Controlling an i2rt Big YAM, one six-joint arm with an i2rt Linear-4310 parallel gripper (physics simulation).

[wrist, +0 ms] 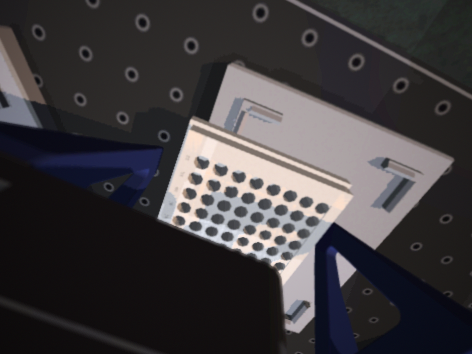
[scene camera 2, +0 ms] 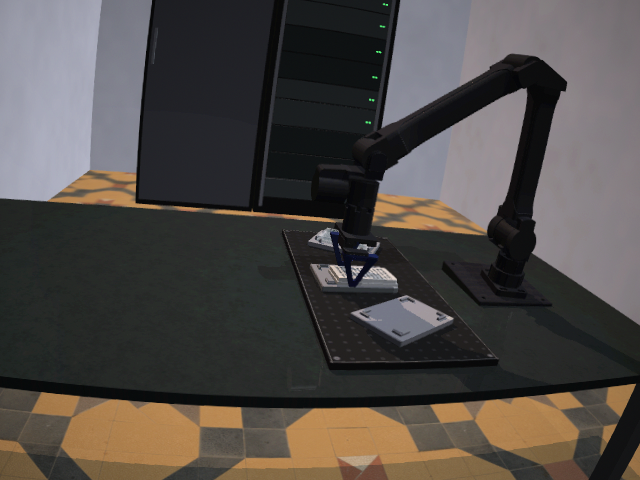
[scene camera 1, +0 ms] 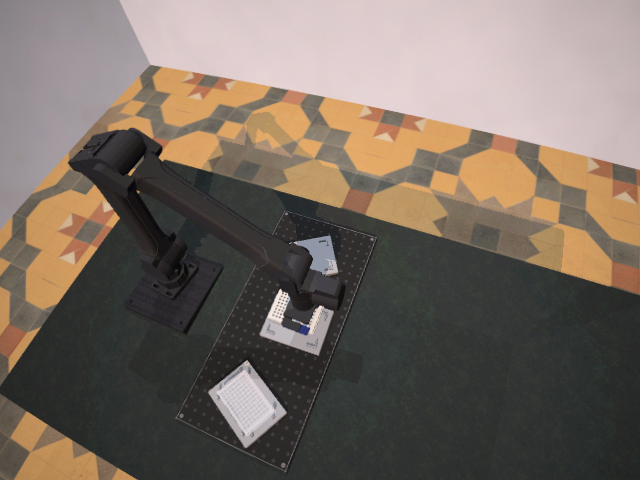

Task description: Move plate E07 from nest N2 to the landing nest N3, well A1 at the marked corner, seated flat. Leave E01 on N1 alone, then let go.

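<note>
Plate E07, cream with round wells [scene camera 1: 278,305] [scene camera 2: 381,274] [wrist: 240,211], lies on the middle nest N2 [scene camera 1: 294,342] [scene camera 2: 324,281] [wrist: 310,145]. In the wrist view it is off the corner brackets and overhangs the nest's left edge. My gripper [scene camera 1: 299,316] [scene camera 2: 346,273] [wrist: 244,195] is open, low over E07, one blue finger on either side; nothing is held. Its body hides part of the plate. Landing nest N3 [scene camera 1: 320,254] [scene camera 2: 403,317] holds no plate. Plate E01 [scene camera 1: 249,404] [scene camera 2: 326,236] sits on nest N1 [scene camera 1: 246,440]. Well A1 is not readable.
The perforated black board [scene camera 1: 206,379] [scene camera 2: 338,343] under the nests lies on the dark table [scene camera 1: 439,361] [scene camera 2: 155,310]. The arm's base plate [scene camera 1: 155,310] [scene camera 2: 465,286] stands beside the board. A server rack [scene camera 2: 263,170] stands beyond the table.
</note>
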